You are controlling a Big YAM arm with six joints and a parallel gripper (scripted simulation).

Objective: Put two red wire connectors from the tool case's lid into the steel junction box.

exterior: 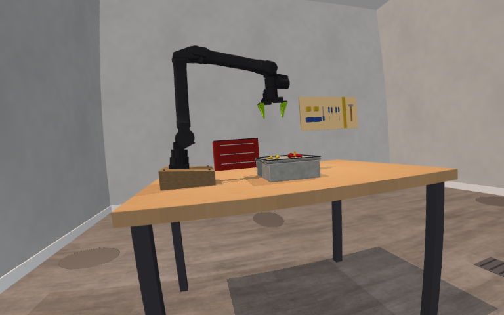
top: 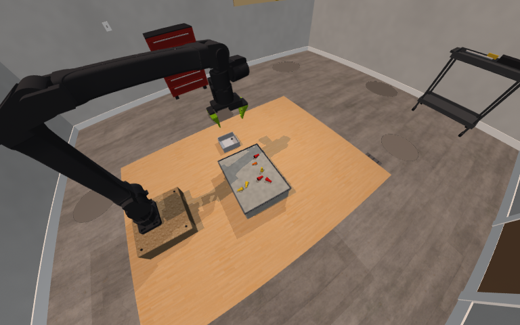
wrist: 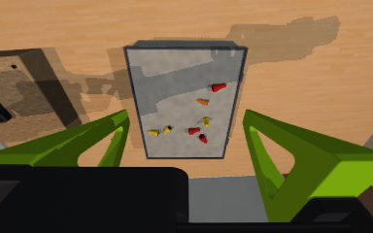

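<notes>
The orange connector is 30 mm ahead of my hand, 100 mm to the right of it and 200 mm below it. The rest, counted from my hand: grey tool case (10 mm behind, 140 mm to the right, 230 mm below).
</notes>
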